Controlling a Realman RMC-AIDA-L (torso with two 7-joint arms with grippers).
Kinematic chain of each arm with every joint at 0, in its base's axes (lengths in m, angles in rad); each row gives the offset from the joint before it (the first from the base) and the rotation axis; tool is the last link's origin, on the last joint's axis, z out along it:
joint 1: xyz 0 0 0.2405 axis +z
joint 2: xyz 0 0 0 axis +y
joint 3: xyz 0 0 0.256 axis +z
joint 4: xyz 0 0 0 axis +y
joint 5: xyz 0 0 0.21 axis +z
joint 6: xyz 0 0 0 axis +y
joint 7: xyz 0 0 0.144 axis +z
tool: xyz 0 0 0
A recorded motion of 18 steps. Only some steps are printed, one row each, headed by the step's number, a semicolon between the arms.
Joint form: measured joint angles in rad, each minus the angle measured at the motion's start. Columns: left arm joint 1, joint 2, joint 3, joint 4, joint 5, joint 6, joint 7; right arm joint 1, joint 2, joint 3, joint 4, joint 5, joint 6, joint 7.
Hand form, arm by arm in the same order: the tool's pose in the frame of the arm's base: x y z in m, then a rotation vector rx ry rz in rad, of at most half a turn. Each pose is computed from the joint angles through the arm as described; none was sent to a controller.
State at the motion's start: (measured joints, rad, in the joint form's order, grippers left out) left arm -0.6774 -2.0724 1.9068 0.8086 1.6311 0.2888 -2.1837; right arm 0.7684 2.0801 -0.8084 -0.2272 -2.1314 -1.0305 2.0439
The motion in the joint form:
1: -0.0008 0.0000 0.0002 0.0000 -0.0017 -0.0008 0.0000; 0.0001 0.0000 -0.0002 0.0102 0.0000 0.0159 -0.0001
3: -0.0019 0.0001 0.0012 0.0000 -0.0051 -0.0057 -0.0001; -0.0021 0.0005 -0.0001 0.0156 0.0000 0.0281 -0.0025
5: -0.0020 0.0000 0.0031 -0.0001 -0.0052 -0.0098 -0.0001; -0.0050 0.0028 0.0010 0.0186 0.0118 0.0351 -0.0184
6: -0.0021 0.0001 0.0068 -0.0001 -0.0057 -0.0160 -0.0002; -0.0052 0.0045 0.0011 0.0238 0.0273 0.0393 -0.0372
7: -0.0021 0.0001 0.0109 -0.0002 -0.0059 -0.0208 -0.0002; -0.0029 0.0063 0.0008 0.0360 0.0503 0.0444 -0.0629
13: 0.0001 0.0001 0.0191 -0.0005 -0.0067 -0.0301 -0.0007; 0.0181 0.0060 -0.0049 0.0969 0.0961 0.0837 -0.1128
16: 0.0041 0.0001 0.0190 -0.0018 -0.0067 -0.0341 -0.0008; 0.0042 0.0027 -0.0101 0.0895 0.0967 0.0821 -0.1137
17: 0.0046 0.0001 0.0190 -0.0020 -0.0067 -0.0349 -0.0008; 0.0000 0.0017 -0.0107 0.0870 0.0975 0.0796 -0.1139
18: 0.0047 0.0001 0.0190 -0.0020 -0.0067 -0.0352 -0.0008; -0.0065 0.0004 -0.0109 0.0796 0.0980 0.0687 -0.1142
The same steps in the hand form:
1: -0.1551 0.4108 -0.1051 -2.3344 -0.7982 -0.3881; 0.2693 0.3579 -0.0939 -2.3716 1.6737 0.3325
3: -0.1545 0.4114 -0.1048 -2.3301 -0.7987 -0.3917; 0.2716 0.3572 -0.0947 -2.3609 1.6754 0.3264
5: -0.1545 0.4115 -0.1049 -2.3279 -0.7967 -0.3916; 0.2720 0.3570 -0.0957 -2.3582 1.6670 0.3370
6: -0.1545 0.4117 -0.1050 -2.3250 -0.7935 -0.3911; 0.2711 0.3570 -0.0967 -2.3606 1.6565 0.3509
7: -0.1546 0.4115 -0.1053 -2.3238 -0.7902 -0.3897; 0.2694 0.3568 -0.0988 -2.3652 1.6459 0.3699
13: -0.1556 0.4108 -0.1060 -2.3205 -0.7873 -0.3863; 0.2673 0.3554 -0.1070 -2.3622 1.6387 0.3765
16: -0.1577 0.4106 -0.1057 -2.3143 -0.7919 -0.3843; 0.2725 0.3537 -0.1045 -2.3532 1.6401 0.3708
17: -0.1580 0.4107 -0.1056 -2.3132 -0.7924 -0.3841; 0.2737 0.3532 -0.1037 -2.3510 1.6416 0.3720
18: -0.1581 0.4107 -0.1056 -2.3129 -0.7924 -0.3841; 0.2745 0.3524 -0.1022 -2.3539 1.6422 0.3782

